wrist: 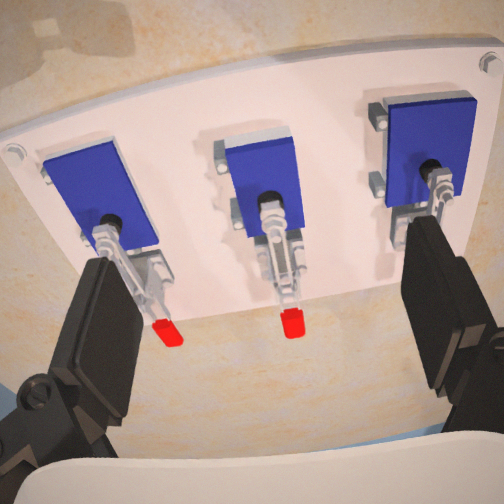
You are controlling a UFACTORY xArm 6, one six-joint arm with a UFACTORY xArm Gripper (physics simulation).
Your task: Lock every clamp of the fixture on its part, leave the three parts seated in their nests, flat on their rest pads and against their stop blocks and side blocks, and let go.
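Note:
A white fixture plate (280,165) carries three blue parts in a row: left (97,192), middle (265,182), right (430,150). Each lies flat in its nest with a grey toggle clamp whose black pad rests on it. The left clamp (132,270) and middle clamp (280,260) have their red handles (167,332) (293,322) lying down toward me. The right clamp (430,200) is partly hidden behind my right finger; its handle is not visible. My gripper (265,320) is open and empty, fingers wide, above the plate's near edge.
Grey stop blocks and side blocks (376,150) sit against the parts' left and far edges. Bolts mark the plate's corners (490,62). The plate lies on a tan mottled table. The white wrist housing (280,475) fills the bottom of the view.

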